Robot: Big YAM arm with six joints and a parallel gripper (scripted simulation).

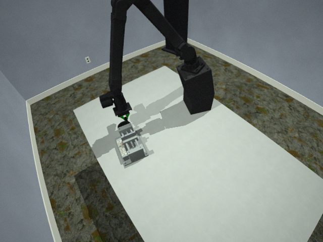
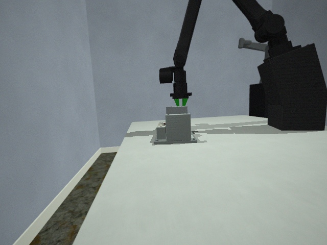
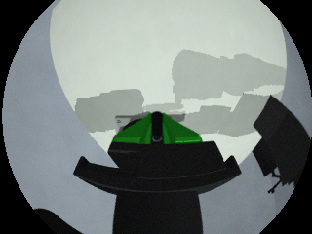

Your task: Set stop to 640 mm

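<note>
Right now my hand is 2 cm short of the handwheel and 2 cm to the right of it.
</note>
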